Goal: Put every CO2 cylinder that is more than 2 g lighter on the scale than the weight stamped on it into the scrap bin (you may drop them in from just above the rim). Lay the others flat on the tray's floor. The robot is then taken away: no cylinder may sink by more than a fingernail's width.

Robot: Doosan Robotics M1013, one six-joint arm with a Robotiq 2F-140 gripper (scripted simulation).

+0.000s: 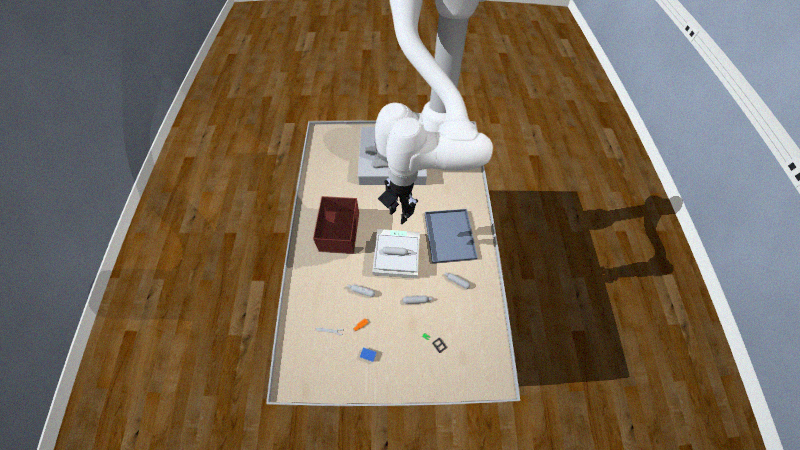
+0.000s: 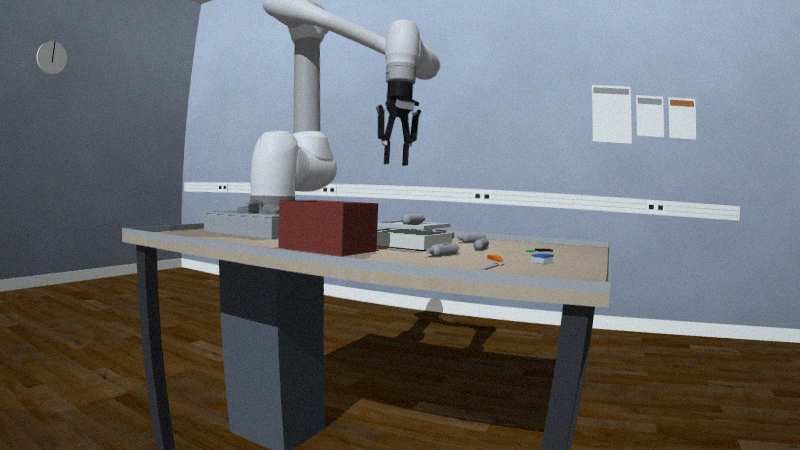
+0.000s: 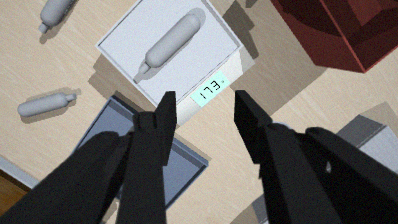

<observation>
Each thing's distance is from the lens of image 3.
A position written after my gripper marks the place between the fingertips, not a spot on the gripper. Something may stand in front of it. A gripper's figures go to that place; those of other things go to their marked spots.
my gripper (image 3: pixel 205 106): 0.17 m
blue-grey tray (image 3: pixel 183 168): 0.47 m
grey CO2 cylinder (image 3: pixel 52 102): 0.45 m
grey CO2 cylinder (image 3: pixel 188 25): 0.30 m
white scale (image 3: pixel 214 57): 0.33 m
The marked spots on the blue-grey tray and the white scale are 0.25 m apart.
</observation>
